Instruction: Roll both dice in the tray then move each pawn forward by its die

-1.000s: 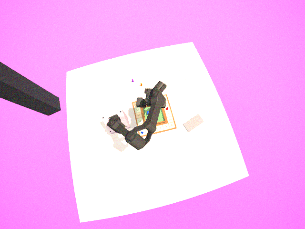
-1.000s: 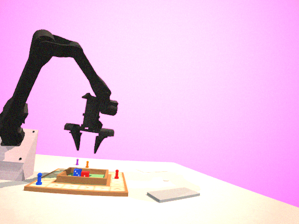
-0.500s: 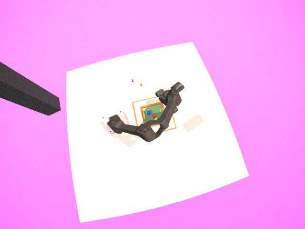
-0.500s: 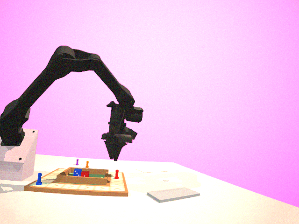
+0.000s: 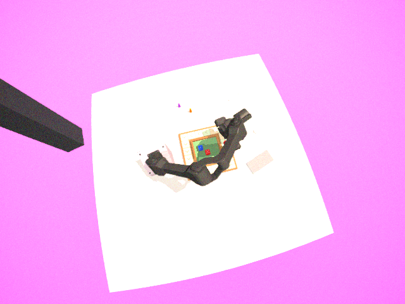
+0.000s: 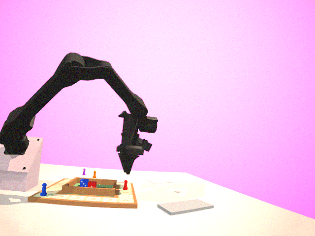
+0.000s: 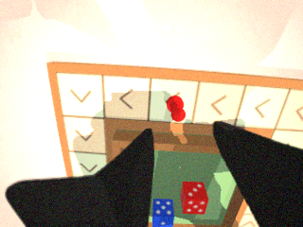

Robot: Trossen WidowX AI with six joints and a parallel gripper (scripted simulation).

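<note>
Right now the red pawn is 40 mm below my gripper tip. Round my gripper tip: blue pawn 250 mm behind, 100 mm to the right, 40 mm below; then flat grey slab 180 mm to the right, 140 mm ahead, 60 mm below; then green floor 110 mm behind, 60 mm below.
</note>
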